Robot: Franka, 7 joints.
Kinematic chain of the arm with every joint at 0, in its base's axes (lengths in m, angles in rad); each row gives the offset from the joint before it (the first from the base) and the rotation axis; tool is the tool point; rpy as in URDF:
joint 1: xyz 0 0 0.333 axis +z
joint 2: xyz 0 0 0 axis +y
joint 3: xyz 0 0 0.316 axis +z
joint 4: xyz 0.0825 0 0 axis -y
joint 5: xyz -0.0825 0 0.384 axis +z
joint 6: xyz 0 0 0 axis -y
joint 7: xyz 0.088 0 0 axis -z
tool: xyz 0 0 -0.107 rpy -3.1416 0 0
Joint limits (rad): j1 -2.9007..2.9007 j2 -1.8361..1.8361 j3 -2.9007..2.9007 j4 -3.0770..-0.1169 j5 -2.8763..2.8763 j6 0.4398..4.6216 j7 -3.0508..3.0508
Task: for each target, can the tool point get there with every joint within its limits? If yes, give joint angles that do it. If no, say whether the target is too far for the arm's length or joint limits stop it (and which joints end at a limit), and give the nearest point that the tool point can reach.
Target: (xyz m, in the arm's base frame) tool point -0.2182 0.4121 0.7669
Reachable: yes | joints -0.5366 -1.3621 0.6110 -0.9706 0.0184 0.7836 -1.5685
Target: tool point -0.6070 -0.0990 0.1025
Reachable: yes | joints 0.6780 -1.2821 2.1822 -1.5590 1.8948 0.8676 -0.3039
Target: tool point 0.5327 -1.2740 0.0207
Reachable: no: too far | nearest point 0.3228 -0.7720 0.1438 | short by 0.558 m
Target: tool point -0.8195 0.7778 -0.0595
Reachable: no: too far | nearest point -0.5878 0.5579 0.0515 | short by 0.338 m
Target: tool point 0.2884 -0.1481 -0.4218
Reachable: no: joint limits stop it (at a limit: joint 2) | nearest point 0.2846 -0.1461 -0.3595 | short by 0.062 m
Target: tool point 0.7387 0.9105 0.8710
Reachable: no: too far | nearest point 0.4913 0.6055 0.6908 | short by 0.432 m
